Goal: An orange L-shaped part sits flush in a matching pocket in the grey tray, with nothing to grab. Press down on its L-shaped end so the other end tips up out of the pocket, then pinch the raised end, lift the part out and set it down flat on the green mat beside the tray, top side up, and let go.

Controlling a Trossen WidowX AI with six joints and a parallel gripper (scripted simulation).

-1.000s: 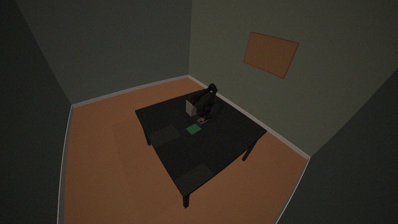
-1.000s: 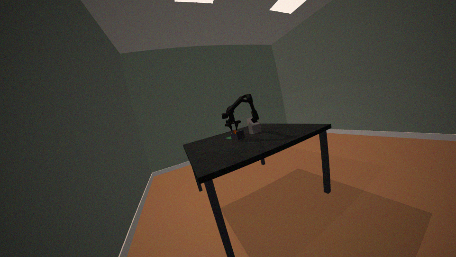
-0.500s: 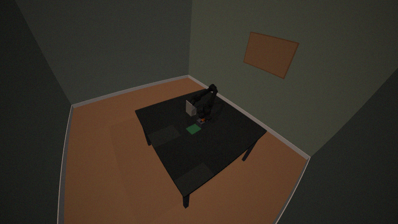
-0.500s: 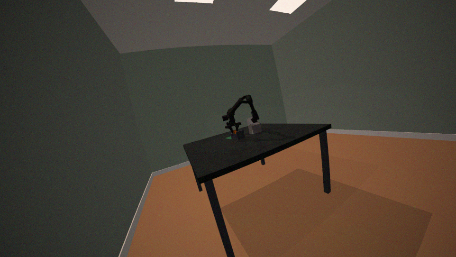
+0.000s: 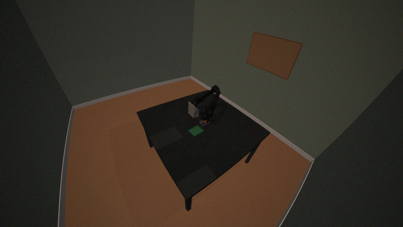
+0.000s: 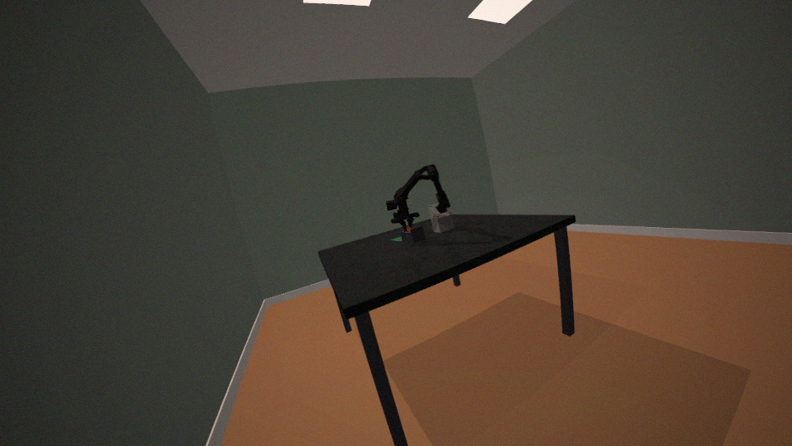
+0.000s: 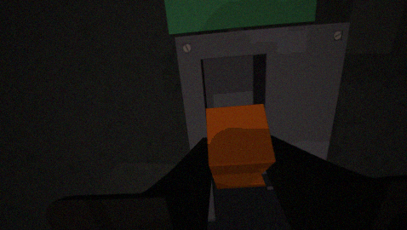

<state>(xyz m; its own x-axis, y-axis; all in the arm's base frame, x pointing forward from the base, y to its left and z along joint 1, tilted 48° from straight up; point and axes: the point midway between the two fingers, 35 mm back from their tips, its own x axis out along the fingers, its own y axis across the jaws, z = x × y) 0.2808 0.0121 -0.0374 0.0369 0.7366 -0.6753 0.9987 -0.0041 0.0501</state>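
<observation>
Right now my gripper tip is 1 cm past the green mat, 14 cm to the left of it and 8 cm above it. The rest, counted from my gripper tip: orange L-shaped part: 2 cm behind, 4 cm to the left, 3 cm below.
</observation>
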